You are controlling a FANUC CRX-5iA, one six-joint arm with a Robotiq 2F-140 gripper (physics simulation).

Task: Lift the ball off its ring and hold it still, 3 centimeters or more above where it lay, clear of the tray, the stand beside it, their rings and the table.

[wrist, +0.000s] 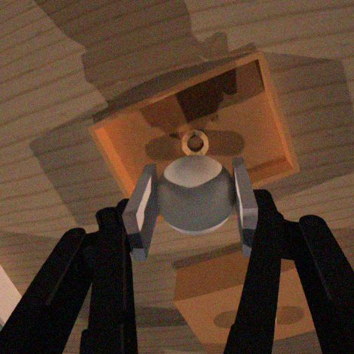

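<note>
A grey-white ball (196, 195) is held between the two finger pads of my gripper (195, 178), which is shut on it. The ball is above the orange tray (280, 115), high enough that the tray looks small beneath it. A small pale ring (186, 143) lies on the tray floor, and the ball's upper edge in the view comes close to it without hiding it. The lower left part of the tray is hidden behind the ball and the left finger. No contact between the ball and the tray, ring or table shows.
An orange block-like stand (200, 285) is at the lower right, partly hidden by the right finger's linkage; its ring cannot be made out clearly. The wooden table (45, 95) lies below, with broad shadows around the tray. A pale edge shows at the far lower left.
</note>
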